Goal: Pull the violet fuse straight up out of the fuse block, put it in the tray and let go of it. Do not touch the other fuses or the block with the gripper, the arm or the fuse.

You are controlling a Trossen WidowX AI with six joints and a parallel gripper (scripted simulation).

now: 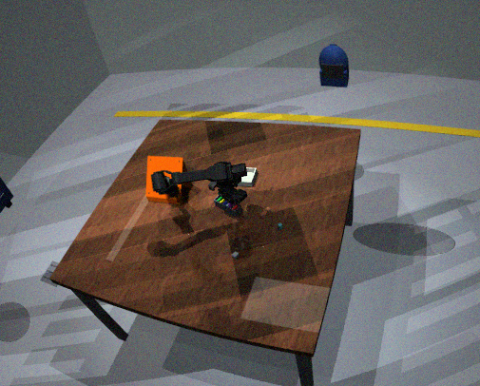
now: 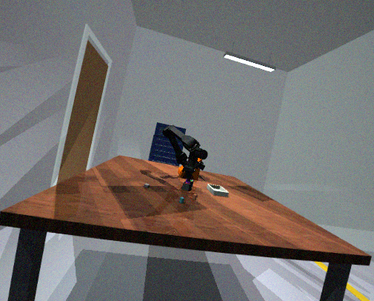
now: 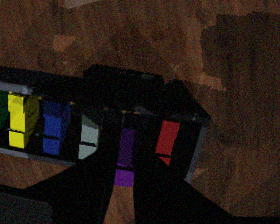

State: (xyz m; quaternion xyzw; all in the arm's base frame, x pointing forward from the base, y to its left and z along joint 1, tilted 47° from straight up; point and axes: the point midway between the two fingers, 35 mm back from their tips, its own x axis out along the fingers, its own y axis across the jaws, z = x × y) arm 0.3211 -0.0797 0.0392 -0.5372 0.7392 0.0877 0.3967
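My gripper tip is 22 cm to the right of the tray and 5 cm above it. From my gripper tip the other things lie so: teal fuse (23 cm ahead, 10 cm to the right, 4 cm below); then orange fuse (17 cm ahead, 1 cm to the right, 4 cm below).
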